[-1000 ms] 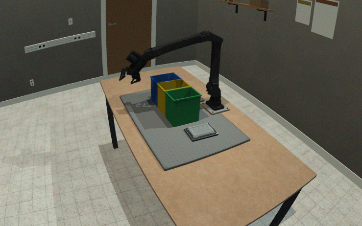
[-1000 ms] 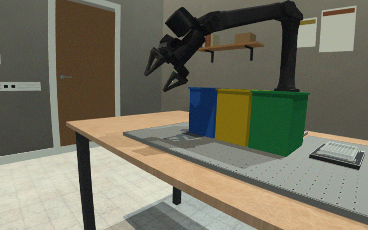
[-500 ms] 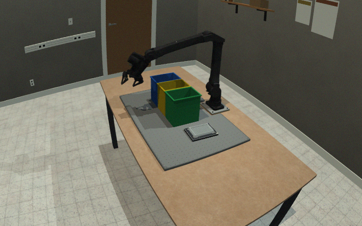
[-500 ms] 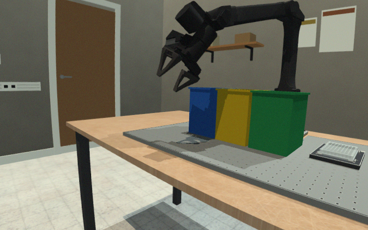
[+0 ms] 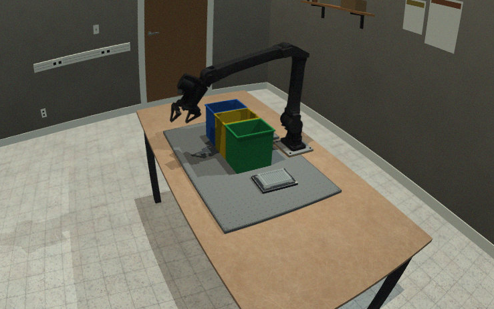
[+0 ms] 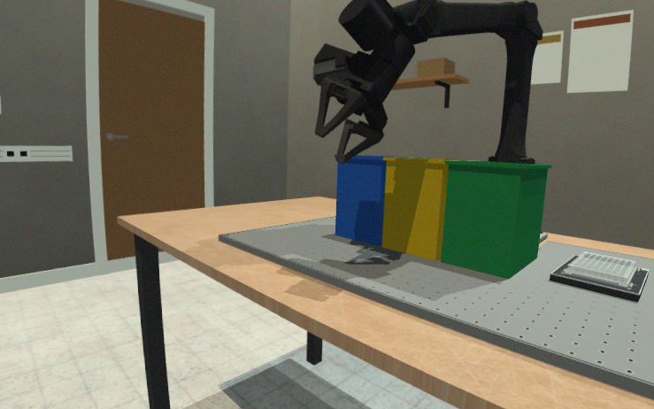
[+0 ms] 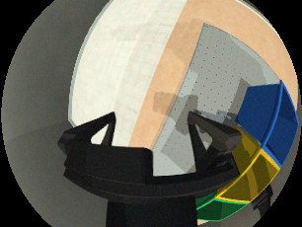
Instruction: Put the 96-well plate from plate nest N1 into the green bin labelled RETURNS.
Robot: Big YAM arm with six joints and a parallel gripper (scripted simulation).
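Now: hand 34 cm to the right of the 96-well plate, 30 cm past it and 18 cm above it. Also, from my hand: blue bin 27 cm behind, 11 cm below, 10 cm to the right; green bin 27 cm behind, 16 cm to the left, 11 cm below; yellow bin 27 cm behind, 11 cm below, 3 cm to the left.
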